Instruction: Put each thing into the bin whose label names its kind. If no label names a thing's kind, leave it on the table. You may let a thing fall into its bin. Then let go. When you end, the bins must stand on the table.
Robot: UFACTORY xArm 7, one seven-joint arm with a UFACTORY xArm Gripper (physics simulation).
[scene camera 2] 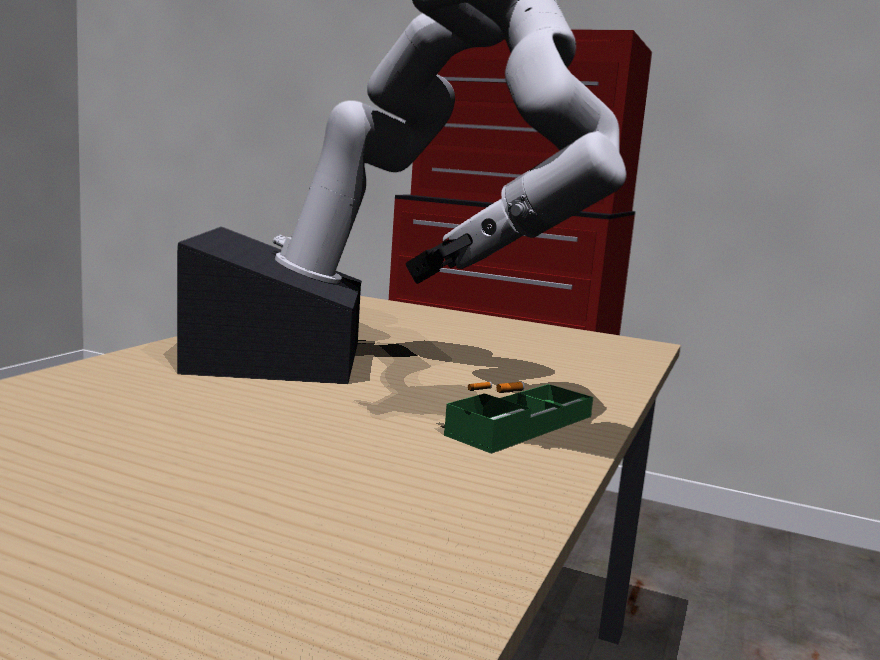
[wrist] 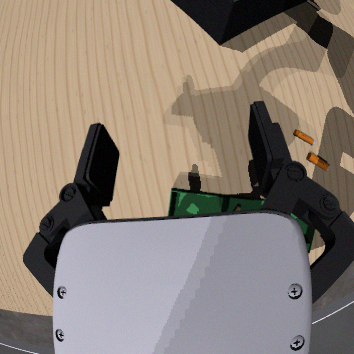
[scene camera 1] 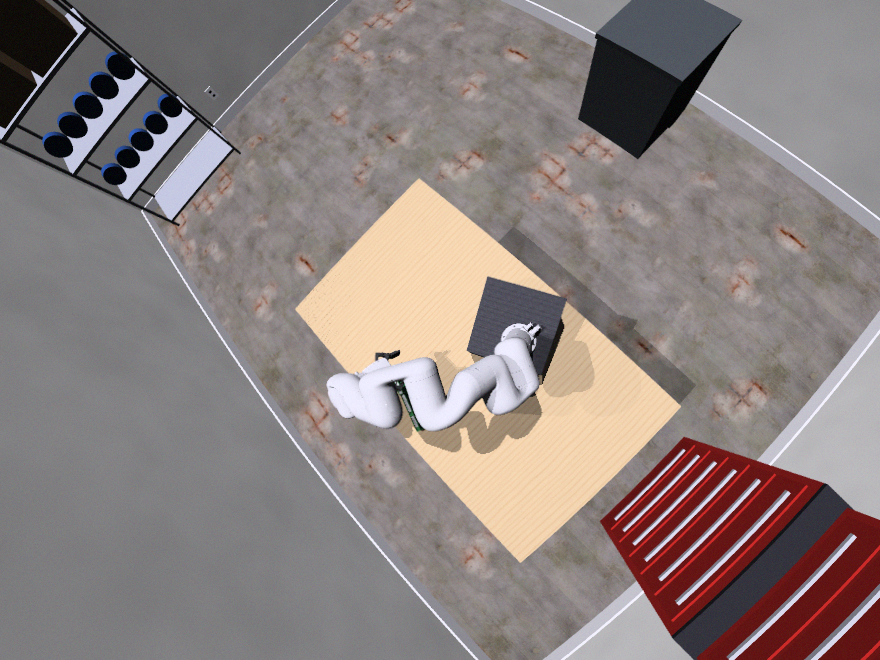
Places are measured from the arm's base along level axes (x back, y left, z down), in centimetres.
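Pixels of known places: gripper, fingertip midpoint: (scene camera 2: 429, 265) (wrist: 177, 126); arm's base, origin of the base link: (scene camera 2: 307, 270).
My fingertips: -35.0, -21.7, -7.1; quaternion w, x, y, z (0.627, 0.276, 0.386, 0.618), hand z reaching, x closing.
Ahead of a thing's pixels: the offset from my fingertips to its middle, as dx, dy, dz. Level surfaces: height alone.
A row of joined green bins @(-12.7, +9.0, +20.6) (scene camera 1: 411, 413) (scene camera 2: 490, 426) (wrist: 212, 201) stands upright on the table, partly under the arm in scene camera 1. In the wrist view the gripper's body covers much of the row, and no label can be read. A small brownish thing @(-11.1, +7.0, +21.7) (wrist: 238, 207) partly shows in one compartment. Two orange cylinder-like pieces, a thinner one @(-0.3, +22.6, +22.4) (scene camera 2: 479, 385) (wrist: 303, 136) and a thicker one @(-5.0, +24.8, +22.2) (scene camera 2: 509, 387) (wrist: 318, 161), lie on the table beside the bins, on the side towards the arm's base. My gripper (scene camera 1: 387, 353) (scene camera 2: 419, 268) (wrist: 177, 126) is open and empty, tilted, high above the table.
The wooden table @(dz +22.9) (scene camera 1: 419, 248) (scene camera 2: 284, 497) (wrist: 45, 150) carries the dark block (scene camera 1: 515, 305) (scene camera 2: 263, 319) (wrist: 225, 22) under the arm's base. A red drawer cabinet (scene camera 1: 710, 515) (scene camera 2: 611, 269) stands beyond the table. The bins stand near a table edge.
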